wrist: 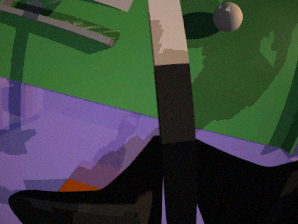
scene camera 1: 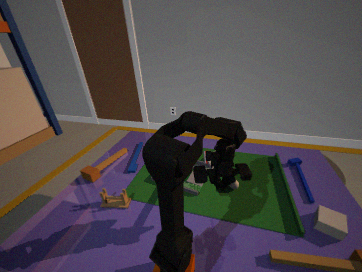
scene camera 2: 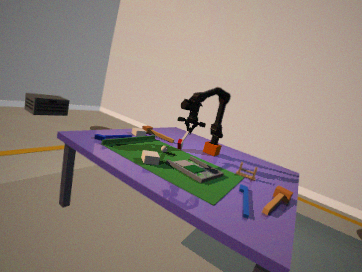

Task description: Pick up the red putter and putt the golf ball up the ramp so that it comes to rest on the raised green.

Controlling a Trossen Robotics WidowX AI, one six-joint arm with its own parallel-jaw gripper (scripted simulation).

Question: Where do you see a green mat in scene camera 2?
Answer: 212, 191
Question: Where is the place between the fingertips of the gripper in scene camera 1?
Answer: At 219, 189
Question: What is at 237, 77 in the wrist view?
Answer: A green mat.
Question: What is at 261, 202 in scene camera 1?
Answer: A green mat.
